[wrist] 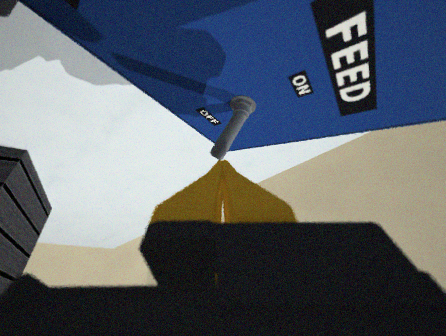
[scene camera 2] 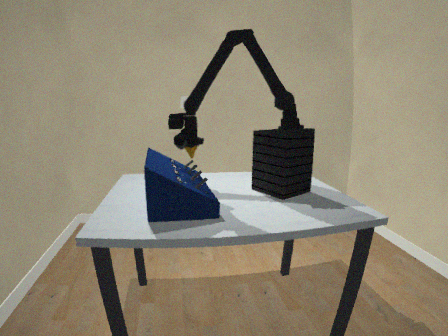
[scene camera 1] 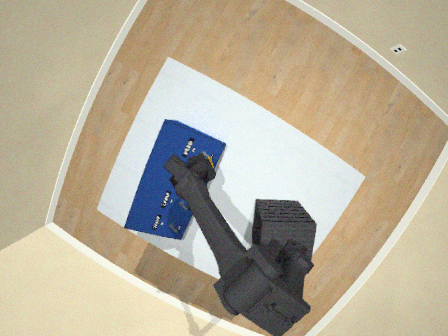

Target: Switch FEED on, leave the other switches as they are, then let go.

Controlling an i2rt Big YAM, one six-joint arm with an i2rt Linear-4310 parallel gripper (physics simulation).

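Seen in the pictures: gripper, between the fingertips: [wrist: 222, 167] [scene camera 2: 192, 157] [scene camera 1: 209, 158]; arm's base, origin of its link: [scene camera 2: 290, 129] [scene camera 1: 289, 256].
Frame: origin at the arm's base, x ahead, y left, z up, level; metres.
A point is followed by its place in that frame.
The blue sloped switch panel [scene camera 1: 155, 170] {x 0.599, y 0.005, z -0.126 m} [scene camera 2: 170, 200] {x 0.533, y 0.299, z -0.219 m} [wrist: 270, 45] {x 0.500, y -0.102, z -0.181 m} stands on the table. The FEED label [scene camera 1: 188, 148] {x 0.529, y -0.131, z -0.167 m} [wrist: 350, 60] {x 0.531, y -0.127, z -0.166 m} is near one end. The grey FEED lever [wrist: 231, 131] {x 0.453, y -0.136, z -0.177 m} leans to the side of the OFF label [wrist: 208, 116] {x 0.432, y -0.139, z -0.218 m}, away from the ON label [wrist: 300, 84] {x 0.508, y -0.133, z -0.178 m}. My gripper [scene camera 1: 211, 161] {x 0.437, y -0.140, z -0.154 m} [scene camera 2: 192, 156] {x 0.437, y -0.140, z -0.154 m} [wrist: 222, 167] {x 0.437, y -0.140, z -0.154 m} is shut and empty. In the wrist view its yellow fingertips are right by the lever's free end; whether they touch is unclear. The LAMP lever [scene camera 1: 183, 205] {x 0.435, y 0.096, z -0.180 m} and VALVE lever [scene camera 1: 174, 228] {x 0.421, y 0.214, z -0.177 m} show farther along the panel. My arm hides the remaining switch in scene camera 1.
The dark ribbed pedestal [scene camera 1: 285, 225] {x 0.083, y -0.092, z -0.015 m} [scene camera 2: 282, 165] {x 0.077, y 0.107, z -0.147 m} [wrist: 20, 215] {x 0.088, y -0.098, z -0.228 m} under the arm's base stands on the white table [scene camera 1: 280, 150] {x 0.182, y -0.310, z -0.295 m} [scene camera 2: 260, 220] {x 0.231, y 0.323, z -0.294 m} [wrist: 90, 170] {x 0.169, y -0.141, z -0.294 m}, to the right of the panel in scene camera 2. My forearm passes above the panel's edge.
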